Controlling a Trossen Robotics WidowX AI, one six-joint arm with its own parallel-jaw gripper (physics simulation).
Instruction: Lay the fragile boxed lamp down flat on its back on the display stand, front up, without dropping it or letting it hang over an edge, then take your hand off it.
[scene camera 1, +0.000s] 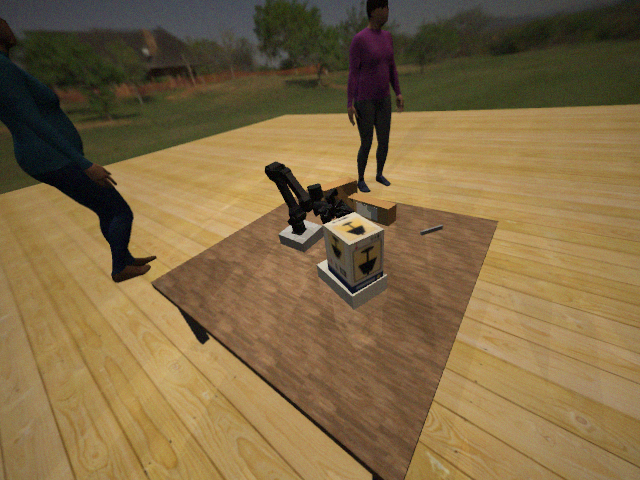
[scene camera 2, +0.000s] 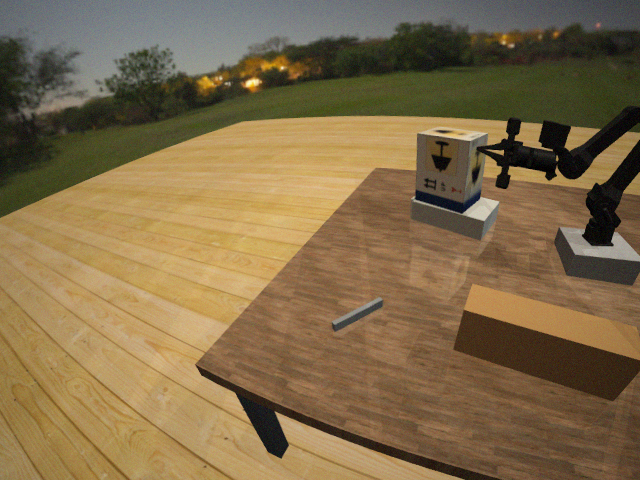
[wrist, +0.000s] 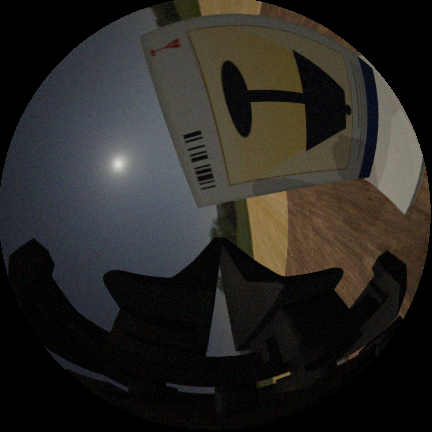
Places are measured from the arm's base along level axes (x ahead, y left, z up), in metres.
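Where they show: gripper, between the fingertips: (scene camera 1: 353, 211) (scene camera 2: 476, 148) (wrist: 218, 242); arm's base, origin of its link: (scene camera 1: 299, 230) (scene camera 2: 597, 240).
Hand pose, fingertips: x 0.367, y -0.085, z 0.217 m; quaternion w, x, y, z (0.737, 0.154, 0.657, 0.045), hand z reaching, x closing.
Note:
Each offset is from my fingertips to the centre of the thing. Level surfaces: height alone.
The boxed lamp (scene camera 1: 355, 253) (scene camera 2: 449, 170) (wrist: 285, 105), a tall white and yellow carton with a blue band at its bottom, stands upright on the low white display stand (scene camera 1: 369, 295) (scene camera 2: 449, 220) (wrist: 400, 155). The lamp drawings on its sides appear upside down. My black gripper (scene camera 2: 478, 148) (wrist: 218, 242) is shut and empty. In scene camera 2 its fingertips point at the upper part of the carton's arm-side face, very close to it; whether they touch is unclear. In scene camera 1 the carton hides the fingertips.
The arm's base block (scene camera 1: 300, 237) (scene camera 2: 597, 260) stands behind the stand. Brown boxes {dx -0.084, dy +0.455, dz -0.228 m} (scene camera 1: 379, 209) (scene camera 2: 547, 343) and a small grey bar {dx +0.274, dy +0.384, dz -0.272 m} (scene camera 1: 431, 229) (scene camera 2: 357, 314) lie on the brown table {dz -0.282 m} (scene camera 1: 248, 304) (scene camera 2: 330, 387). Two people (scene camera 1: 374, 67) (scene camera 1: 46, 124) stand beyond the table.

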